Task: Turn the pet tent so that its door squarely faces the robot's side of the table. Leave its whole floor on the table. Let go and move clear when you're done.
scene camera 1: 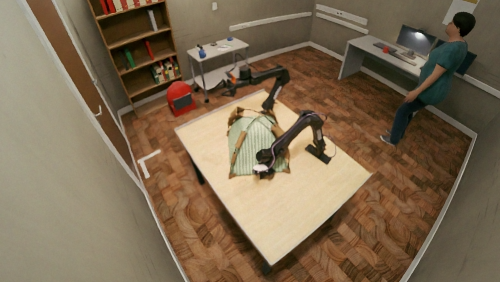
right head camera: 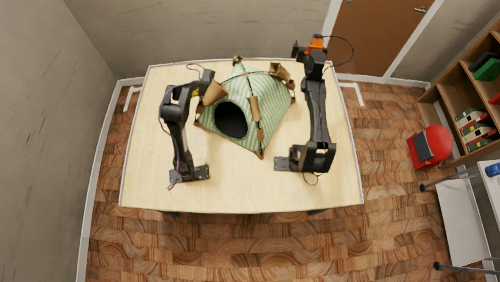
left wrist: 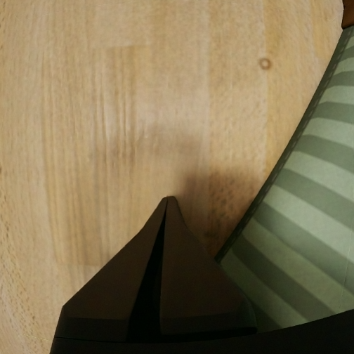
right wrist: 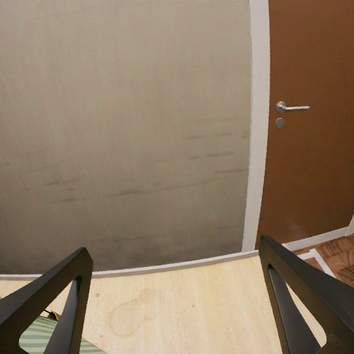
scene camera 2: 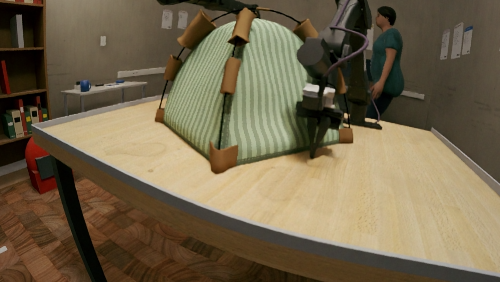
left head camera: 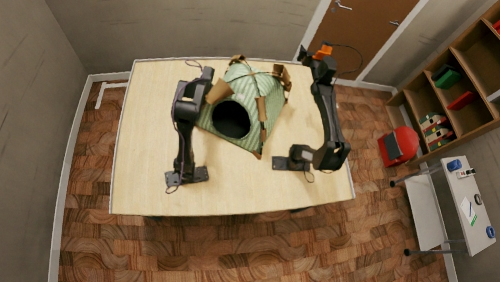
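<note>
The green striped pet tent stands upright, its visible floor edges on the table. Its dark round door faces the robot's side, angled toward the lower left in the head views. One brown floor corner points nearer the robot's side. My left gripper is shut and empty, low beside the tent's back wall; whether it touches is unclear. My right gripper is open and empty, raised away from the tent.
The table carries both arm bases. The left arm reaches past the tent's left side in the head views. A red bin, shelves and a trolley stand off the table. A person stands beyond it.
</note>
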